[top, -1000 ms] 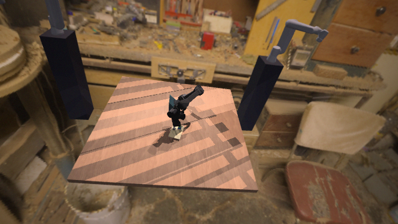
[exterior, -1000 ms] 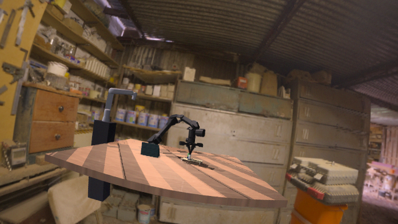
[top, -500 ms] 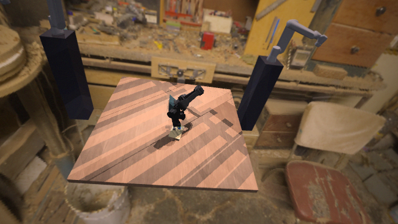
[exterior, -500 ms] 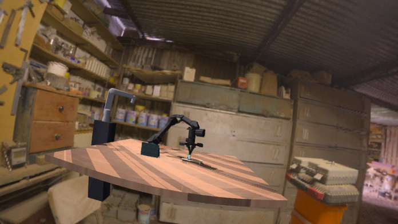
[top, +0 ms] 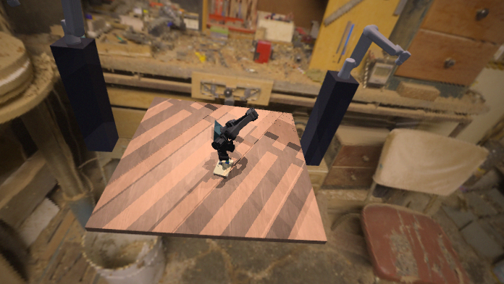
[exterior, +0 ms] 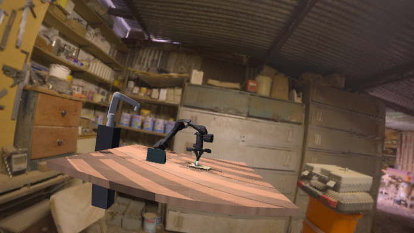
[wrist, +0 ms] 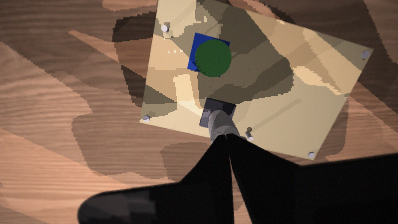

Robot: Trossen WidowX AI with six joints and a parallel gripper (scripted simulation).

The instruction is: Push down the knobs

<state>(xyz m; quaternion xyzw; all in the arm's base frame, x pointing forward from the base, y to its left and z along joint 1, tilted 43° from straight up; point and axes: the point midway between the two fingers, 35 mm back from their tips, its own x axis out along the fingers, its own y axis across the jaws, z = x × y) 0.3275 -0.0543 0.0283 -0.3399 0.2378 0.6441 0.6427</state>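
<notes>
Now: gripper tip 10 mm above the grey knob. Also, from my gripper tip: potentiometer with knob: 20 mm below; green knob: 10 mm behind, 50 mm to the left, 20 mm below.
</notes>
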